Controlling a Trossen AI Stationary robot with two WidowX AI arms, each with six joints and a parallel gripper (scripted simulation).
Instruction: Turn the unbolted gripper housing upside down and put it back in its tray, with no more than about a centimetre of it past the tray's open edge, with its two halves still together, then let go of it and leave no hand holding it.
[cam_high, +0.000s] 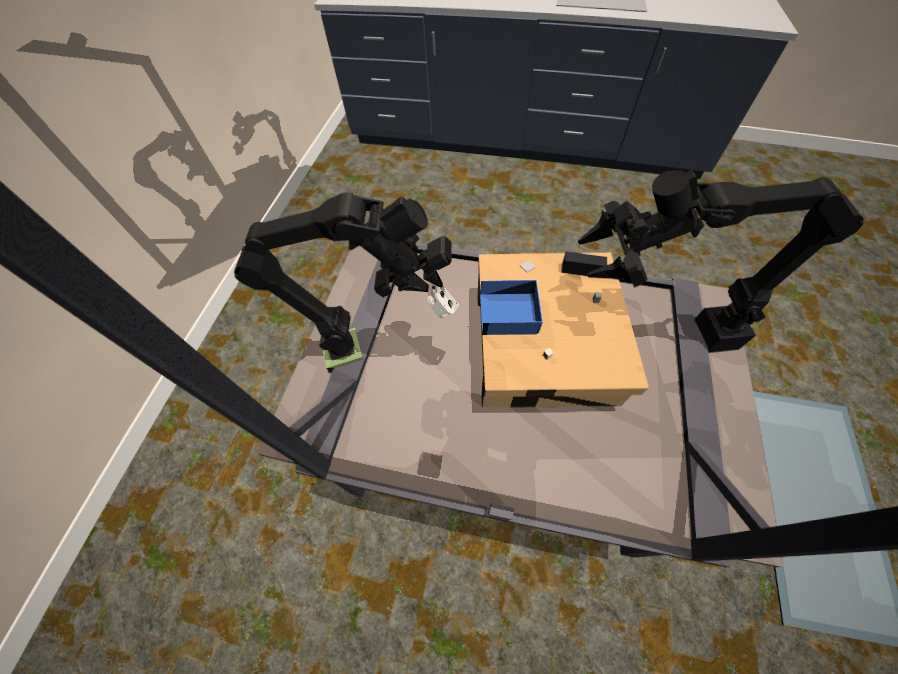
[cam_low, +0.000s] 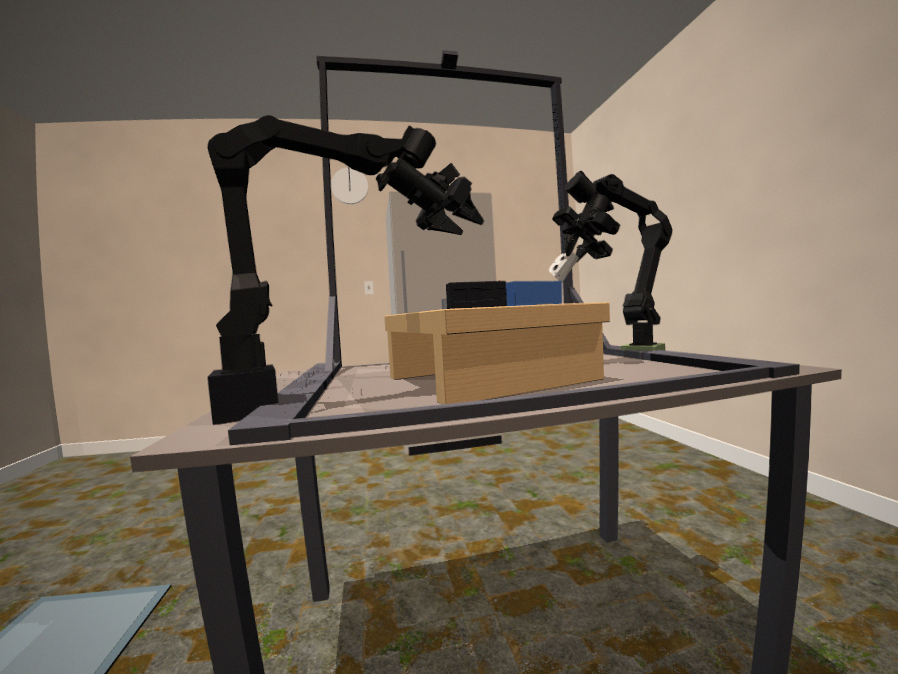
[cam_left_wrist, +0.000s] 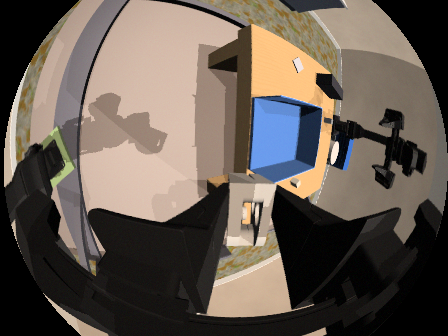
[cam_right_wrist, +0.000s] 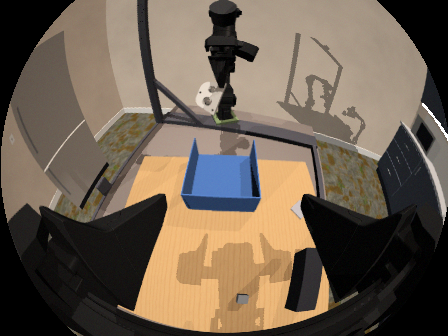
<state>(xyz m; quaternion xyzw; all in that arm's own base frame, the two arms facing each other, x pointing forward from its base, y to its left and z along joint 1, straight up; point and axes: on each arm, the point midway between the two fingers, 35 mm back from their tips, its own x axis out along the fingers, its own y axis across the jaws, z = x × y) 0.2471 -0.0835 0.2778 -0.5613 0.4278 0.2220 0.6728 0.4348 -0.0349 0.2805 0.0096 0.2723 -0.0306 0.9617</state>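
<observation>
The white gripper housing is 5 cm below my left hand, 2 cm to the right of it and 2 cm behind it. Round my left hand: wooden block (30 cm to the right, 21 cm below); then blue tray (21 cm to the right, 13 cm below); then flat grey plate (26 cm to the right, 15 cm below, 15 cm ahead).
</observation>
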